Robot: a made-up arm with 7 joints.
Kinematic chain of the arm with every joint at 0, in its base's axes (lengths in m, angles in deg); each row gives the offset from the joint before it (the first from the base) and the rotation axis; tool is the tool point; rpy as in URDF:
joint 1: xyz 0 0 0.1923 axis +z
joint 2: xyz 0 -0.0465 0.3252 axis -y
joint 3: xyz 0 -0.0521 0.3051 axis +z
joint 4: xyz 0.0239 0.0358 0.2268 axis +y
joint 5: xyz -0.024 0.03 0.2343 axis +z
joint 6: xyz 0 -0.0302 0.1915 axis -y
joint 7: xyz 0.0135 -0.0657 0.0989 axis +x
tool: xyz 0 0 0 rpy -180 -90 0
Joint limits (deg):
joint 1: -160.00..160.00
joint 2: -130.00..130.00
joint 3: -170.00..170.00
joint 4: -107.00..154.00
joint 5: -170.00..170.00
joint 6: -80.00..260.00
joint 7: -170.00..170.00
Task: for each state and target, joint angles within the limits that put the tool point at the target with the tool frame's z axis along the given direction. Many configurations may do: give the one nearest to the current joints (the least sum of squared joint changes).
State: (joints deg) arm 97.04 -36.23 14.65 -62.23 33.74 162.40 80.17
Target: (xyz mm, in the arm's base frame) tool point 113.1 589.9 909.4 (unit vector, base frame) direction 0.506 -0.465 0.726
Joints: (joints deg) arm 97.42 -82.90 6.62 -69.41 26.53 141.23 80.17
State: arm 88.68 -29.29 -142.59 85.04 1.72 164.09 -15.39
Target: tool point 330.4 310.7 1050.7 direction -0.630 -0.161 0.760
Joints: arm 108.84 -36.19 -118.25 79.58 43.51 194.80 -15.39
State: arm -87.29 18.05 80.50 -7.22 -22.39 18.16 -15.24
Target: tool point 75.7 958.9 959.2 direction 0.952 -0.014 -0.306
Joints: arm -97.75 66.22 108.21 2.72 0.83 1.65 -15.24
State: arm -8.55 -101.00 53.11 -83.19 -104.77 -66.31 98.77
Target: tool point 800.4 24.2 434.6 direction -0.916 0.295 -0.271
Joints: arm 41.09 -102.66 76.67 -63.65 -85.60 -80.00 98.77
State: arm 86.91 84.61 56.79 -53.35 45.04 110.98 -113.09
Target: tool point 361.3 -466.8 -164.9 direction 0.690 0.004 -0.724
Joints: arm 106.75 130.00 22.22 -42.49 82.12 117.04 -113.09
